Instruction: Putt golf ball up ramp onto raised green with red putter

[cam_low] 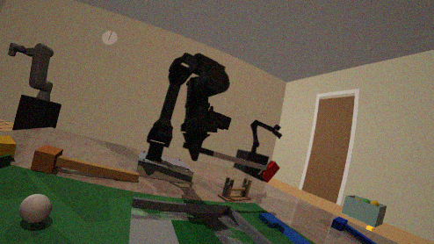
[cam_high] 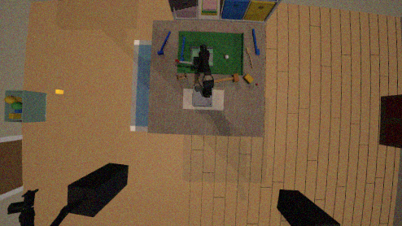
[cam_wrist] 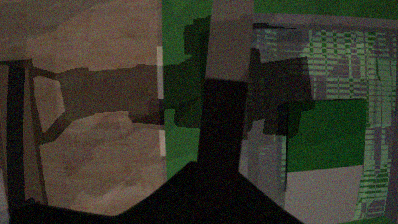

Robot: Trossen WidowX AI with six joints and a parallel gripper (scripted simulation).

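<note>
Now: gripper tip 12 cm to the right of the red putter and 2 cm below it. From my gripper tip the other things lie so: small wooden stand (10 cm behind, 20 cm to the left, 9 cm below); then white golf ball (17 cm ahead, 27 cm to the right, 10 cm below); then yellow block (5 cm behind, 53 cm to the right, 10 cm below).
</note>
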